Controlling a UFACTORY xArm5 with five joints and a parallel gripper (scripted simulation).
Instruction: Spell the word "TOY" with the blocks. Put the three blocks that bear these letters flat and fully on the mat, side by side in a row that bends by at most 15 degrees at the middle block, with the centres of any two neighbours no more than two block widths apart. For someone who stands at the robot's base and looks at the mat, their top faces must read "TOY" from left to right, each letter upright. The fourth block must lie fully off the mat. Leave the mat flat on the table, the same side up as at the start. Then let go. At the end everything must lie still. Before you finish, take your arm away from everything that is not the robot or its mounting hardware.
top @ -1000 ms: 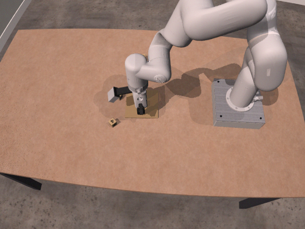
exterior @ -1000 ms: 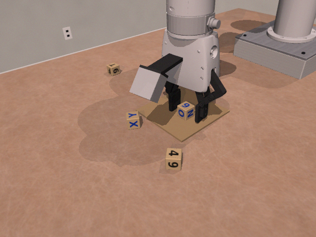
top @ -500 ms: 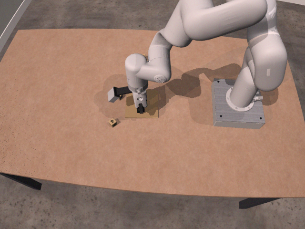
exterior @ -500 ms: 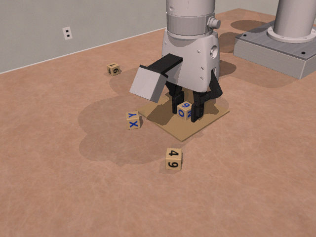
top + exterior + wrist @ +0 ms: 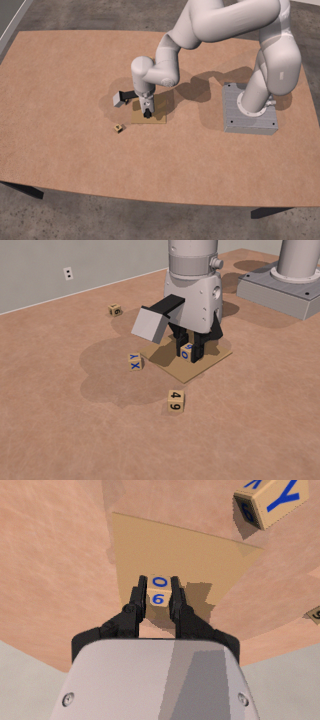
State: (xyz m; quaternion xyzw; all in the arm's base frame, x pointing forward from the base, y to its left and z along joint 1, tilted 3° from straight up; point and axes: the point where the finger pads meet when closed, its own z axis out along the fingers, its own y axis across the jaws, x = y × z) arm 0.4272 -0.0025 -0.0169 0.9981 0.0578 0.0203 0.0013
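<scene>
Right now the O block is 10 mm below my hand. From my hand the other things lie so: tan mat 10 mm behind, 20 mm to the right, 20 mm below; T block 10 mm behind, 280 mm to the right, 10 mm below.
</scene>
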